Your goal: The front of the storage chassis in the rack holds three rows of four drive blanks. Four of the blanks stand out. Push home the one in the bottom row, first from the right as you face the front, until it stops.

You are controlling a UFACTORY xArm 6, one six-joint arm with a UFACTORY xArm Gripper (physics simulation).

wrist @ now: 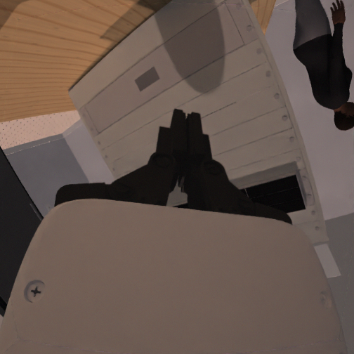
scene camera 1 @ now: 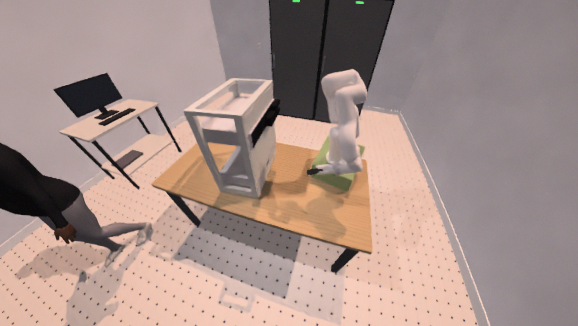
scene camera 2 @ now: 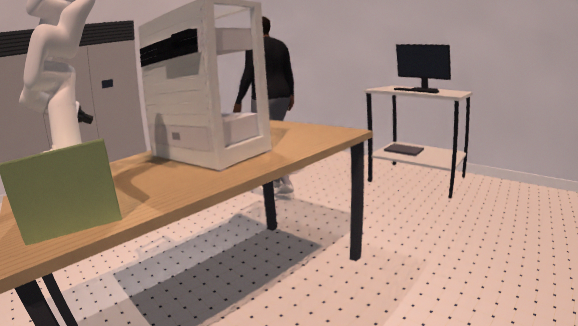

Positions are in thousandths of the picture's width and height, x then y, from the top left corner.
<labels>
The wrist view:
my gripper: 513,366
pale rack: 555,179
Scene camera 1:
pale rack: 426,376
</labels>
